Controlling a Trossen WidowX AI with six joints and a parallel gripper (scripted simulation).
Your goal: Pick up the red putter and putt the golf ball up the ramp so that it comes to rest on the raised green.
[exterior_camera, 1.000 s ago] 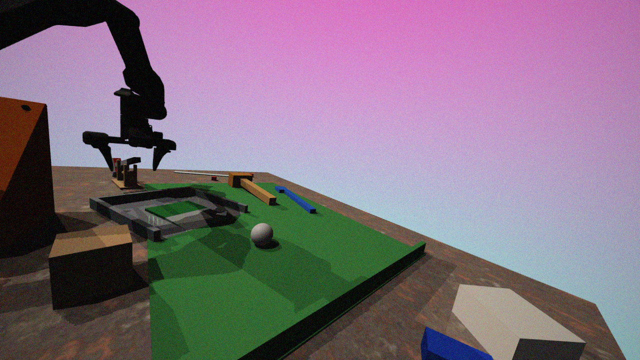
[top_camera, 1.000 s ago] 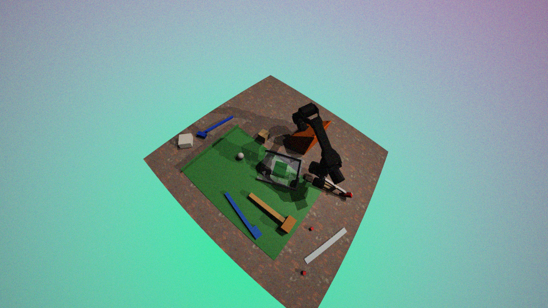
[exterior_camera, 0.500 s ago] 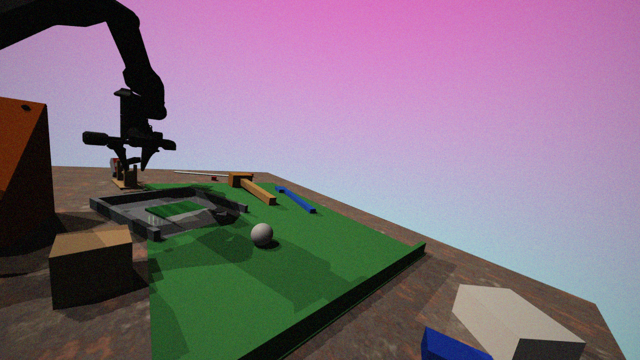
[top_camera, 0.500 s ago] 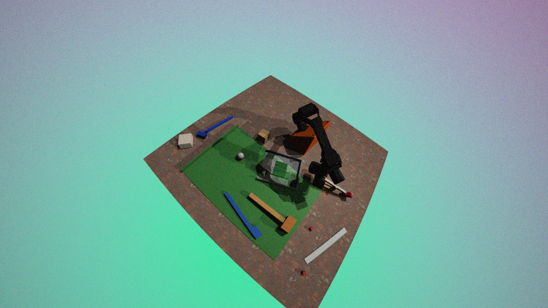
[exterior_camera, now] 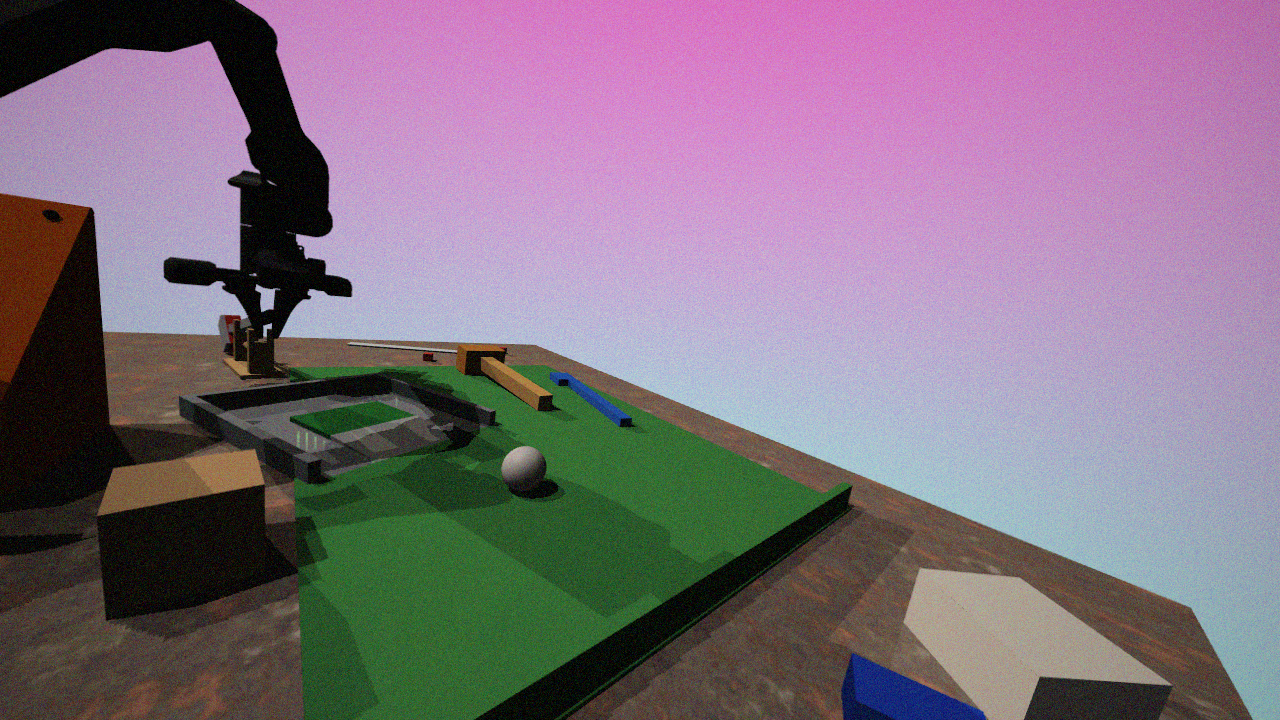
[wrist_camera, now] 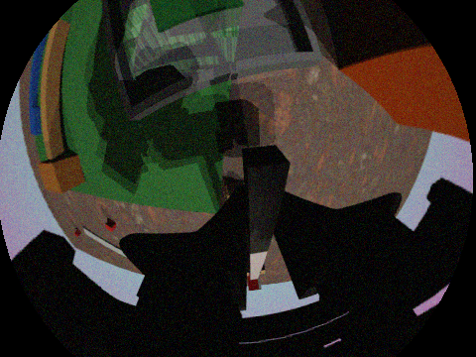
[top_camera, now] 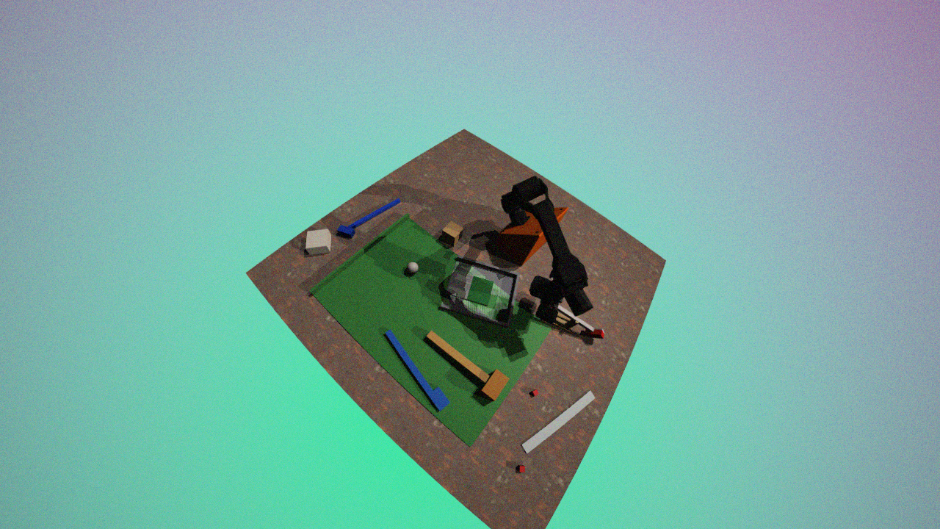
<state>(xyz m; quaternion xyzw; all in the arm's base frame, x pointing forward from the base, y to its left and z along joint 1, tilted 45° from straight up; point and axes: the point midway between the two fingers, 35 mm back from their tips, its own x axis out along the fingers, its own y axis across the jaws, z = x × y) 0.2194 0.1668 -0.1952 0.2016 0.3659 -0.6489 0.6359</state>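
The tan block lies 3 cm behind my gripper tip, 44 cm to the right of it and 4 cm below it. The rest, counted from my gripper tip: red putter (3 cm behind, 11 cm to the left); then white golf ball (18 cm ahead, 45 cm to the right, 4 cm below); then white bar (27 cm ahead, 26 cm to the left, 6 cm below).
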